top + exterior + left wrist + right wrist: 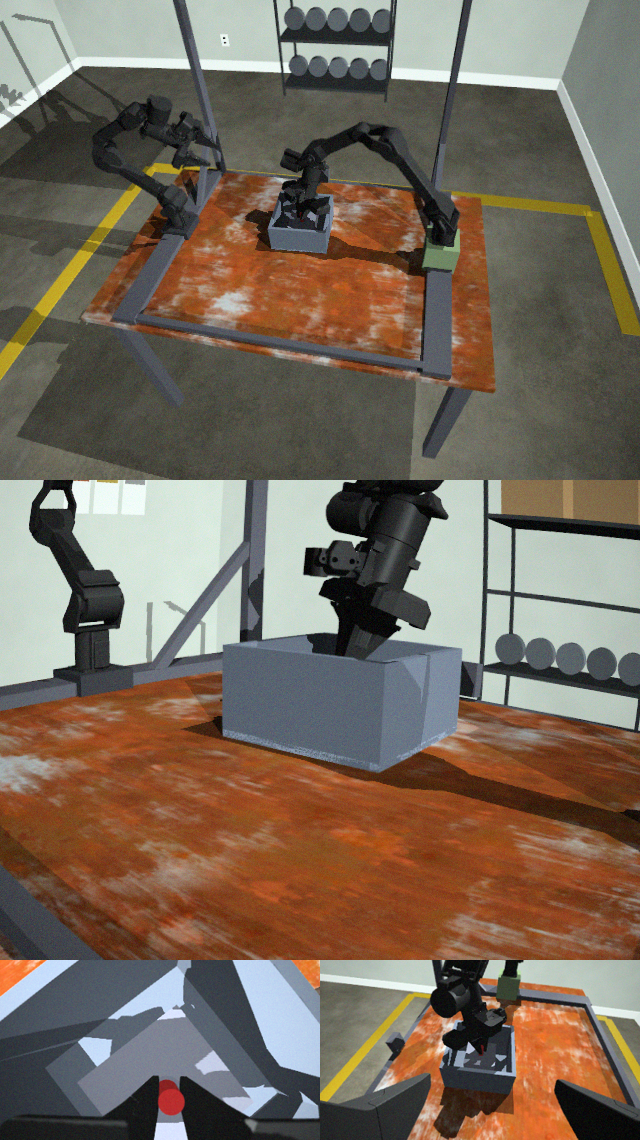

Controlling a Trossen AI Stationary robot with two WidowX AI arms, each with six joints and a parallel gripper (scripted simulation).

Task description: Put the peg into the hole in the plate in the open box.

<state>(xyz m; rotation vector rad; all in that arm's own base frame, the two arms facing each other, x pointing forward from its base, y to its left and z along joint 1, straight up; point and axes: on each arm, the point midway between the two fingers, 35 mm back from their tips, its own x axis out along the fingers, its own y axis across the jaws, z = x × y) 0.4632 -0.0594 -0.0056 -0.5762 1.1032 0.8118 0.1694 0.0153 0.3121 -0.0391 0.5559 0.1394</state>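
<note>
Right now my left hand is 50 mm above the red peg. Round my left hand: grey plate: 60 mm below; grey box: 70 mm below.
</note>
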